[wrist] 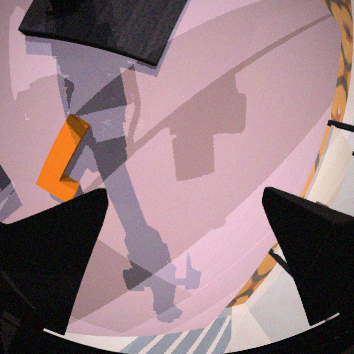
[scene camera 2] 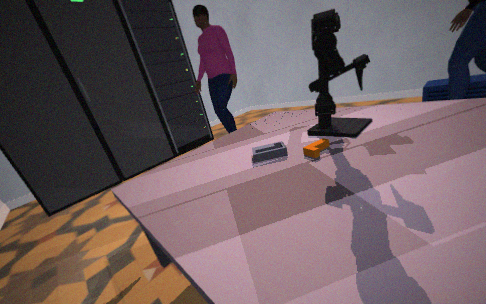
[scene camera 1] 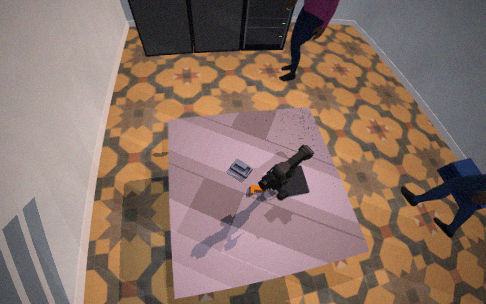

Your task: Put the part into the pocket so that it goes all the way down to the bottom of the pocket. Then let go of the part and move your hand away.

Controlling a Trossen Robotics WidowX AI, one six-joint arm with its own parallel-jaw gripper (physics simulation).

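Seen in the pictures: gripper, fingertip midpoint: (wrist: 186, 195) (scene camera 2: 347, 97) (scene camera 1: 274, 194); arm's base at its link origin: (scene camera 2: 324, 126).
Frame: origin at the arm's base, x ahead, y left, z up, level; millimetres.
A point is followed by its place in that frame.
Note:
The part, an orange L-shaped block (scene camera 1: 255, 189) {z 3, x 260, y 29 mm} (scene camera 2: 314, 149) {z 6, x 293, y 37 mm} (wrist: 56, 159) {z 6, x 239, y 23 mm}, lies on the table near the arm's base. The pocket is a slot in the top of a grey block (scene camera 1: 240, 170) {z -19, x 302, y -152 mm} (scene camera 2: 269, 153) {z 3, x 330, y -135 mm}, which stands on the table a short way from the part; an edge of it shows at the left of the wrist view. The slot looks empty. My gripper (scene camera 2: 339, 90) (wrist: 186, 195) {z 167, x 206, y 140 mm} is wide open with nothing between its fingers. It hangs above the table, with the part off to the left of the fingers in the wrist view. In scene camera 1 the fingertips are hard to make out.
The pink table (scene camera 1: 200, 145) {z -24, x 523, y -459 mm} (scene camera 2: 190, 220) {z -24, x 734, y -187 mm} carries the arm's dark base plate (scene camera 1: 298, 181) {z -5, x -71, y 82 mm} (scene camera 2: 345, 129) {z -7, x 42, y 97 mm} (wrist: 100, 30) {z -4, x 60, y 58 mm}. Shadows of the arm fall across the table top. Dark cabinets (scene camera 1: 217, 25) (scene camera 2: 85, 90) and two people stand beyond the table.

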